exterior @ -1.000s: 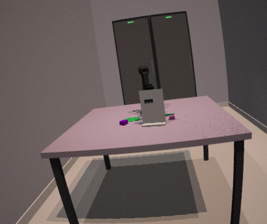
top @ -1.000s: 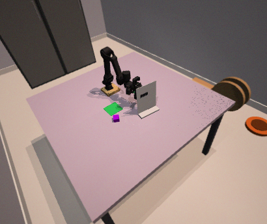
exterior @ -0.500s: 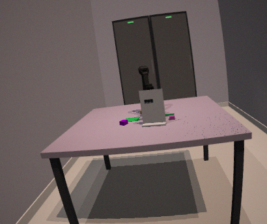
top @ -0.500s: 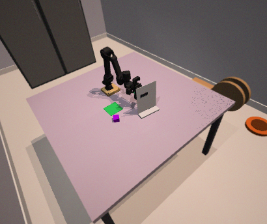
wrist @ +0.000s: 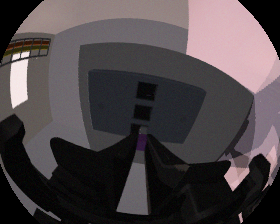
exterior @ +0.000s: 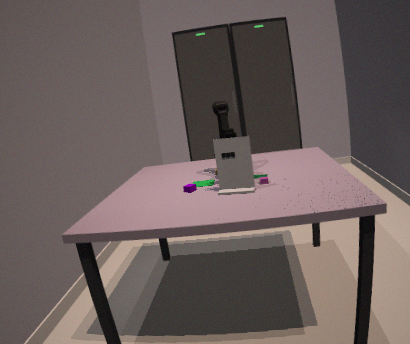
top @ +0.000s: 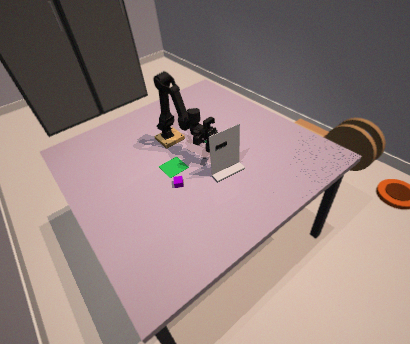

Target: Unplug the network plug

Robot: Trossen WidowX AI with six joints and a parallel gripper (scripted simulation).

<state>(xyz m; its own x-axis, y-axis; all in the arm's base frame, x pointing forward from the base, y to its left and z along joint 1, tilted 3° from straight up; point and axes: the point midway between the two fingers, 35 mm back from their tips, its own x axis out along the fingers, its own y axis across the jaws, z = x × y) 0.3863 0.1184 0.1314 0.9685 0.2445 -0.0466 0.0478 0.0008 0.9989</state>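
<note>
Right now my gripper tip is 160 mm past the green marked square, 210 mm to the left of it and 170 mm above it. Round my gripper tip: network plug (10 mm ahead); then panel (30 mm ahead, 10 mm to the right, 60 mm below).
</note>
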